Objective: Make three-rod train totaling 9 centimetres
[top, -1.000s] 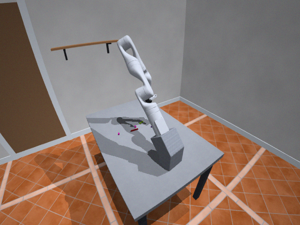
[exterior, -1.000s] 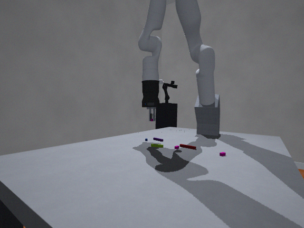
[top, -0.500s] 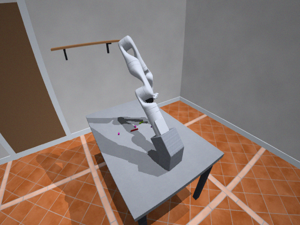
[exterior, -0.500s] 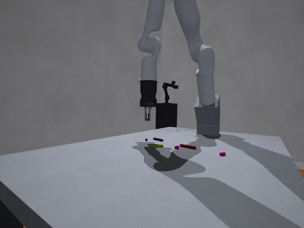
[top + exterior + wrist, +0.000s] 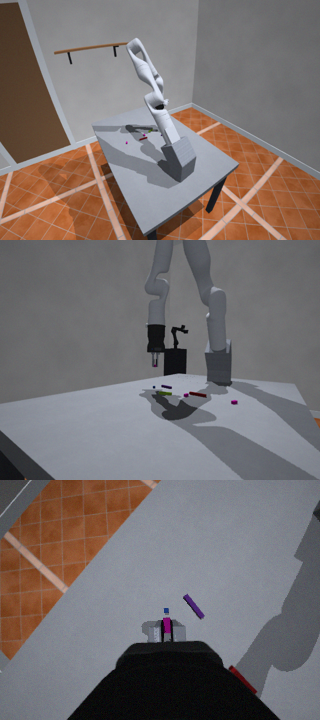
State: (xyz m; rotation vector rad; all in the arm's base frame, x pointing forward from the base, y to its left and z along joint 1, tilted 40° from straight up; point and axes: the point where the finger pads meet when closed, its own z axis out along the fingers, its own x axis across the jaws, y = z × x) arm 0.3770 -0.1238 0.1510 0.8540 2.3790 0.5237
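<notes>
Now: the blue rod 10 mm behind my hand, 20 mm to the right of it and 110 mm below it. The rest, counted from my hand: purple rod (70 mm behind, 10 mm to the left, 110 mm below); then lime rod (40 mm ahead, 110 mm to the left, 110 mm below); then red rod (50 mm behind, 200 mm to the left, 110 mm below).
</notes>
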